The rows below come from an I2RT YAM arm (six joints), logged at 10 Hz.
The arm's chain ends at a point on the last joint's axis. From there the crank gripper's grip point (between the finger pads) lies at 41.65 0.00 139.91 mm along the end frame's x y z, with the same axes.
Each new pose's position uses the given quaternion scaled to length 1; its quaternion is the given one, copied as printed.
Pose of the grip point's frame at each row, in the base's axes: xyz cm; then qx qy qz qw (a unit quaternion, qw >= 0):
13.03, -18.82, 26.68, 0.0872, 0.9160, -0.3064, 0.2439
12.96, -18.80, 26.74, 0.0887, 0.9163, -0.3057, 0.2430
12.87, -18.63, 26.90, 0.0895, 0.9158, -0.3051, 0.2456
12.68, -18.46, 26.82, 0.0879, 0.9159, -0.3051, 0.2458
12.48, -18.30, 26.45, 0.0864, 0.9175, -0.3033, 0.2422
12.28, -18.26, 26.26, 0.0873, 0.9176, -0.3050, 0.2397
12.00, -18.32, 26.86, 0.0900, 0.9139, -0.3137, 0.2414
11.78, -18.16, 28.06, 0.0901, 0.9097, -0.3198, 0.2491
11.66, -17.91, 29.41, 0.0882, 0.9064, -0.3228, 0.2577
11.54, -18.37, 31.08, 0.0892, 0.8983, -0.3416, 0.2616
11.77, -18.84, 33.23, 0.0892, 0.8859, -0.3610, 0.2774
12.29, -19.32, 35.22, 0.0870, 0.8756, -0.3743, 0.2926
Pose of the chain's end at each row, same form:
11.13, -10.41, 38.46, 0.0872, 0.9160, -0.3064, 0.2439
11.10, -10.42, 38.54, 0.0887, 0.9163, -0.3057, 0.2430
10.94, -10.26, 38.70, 0.0895, 0.9158, -0.3051, 0.2456
10.73, -10.08, 38.61, 0.0879, 0.9159, -0.3051, 0.2458
10.61, -9.98, 38.29, 0.0864, 0.9175, -0.3033, 0.2422
10.49, -9.90, 38.09, 0.0873, 0.9176, -0.3050, 0.2397
10.23, -9.74, 38.54, 0.0900, 0.9139, -0.3137, 0.2414
9.83, -9.41, 39.58, 0.0901, 0.9097, -0.3198, 0.2491
9.47, -9.06, 40.81, 0.0882, 0.9064, -0.3228, 0.2577
9.35, -9.05, 42.10, 0.0892, 0.8983, -0.3416, 0.2616
9.25, -9.02, 43.74, 0.0892, 0.8859, -0.3610, 0.2774
9.42, -9.16, 45.30, 0.0870, 0.8756, -0.3743, 0.2926

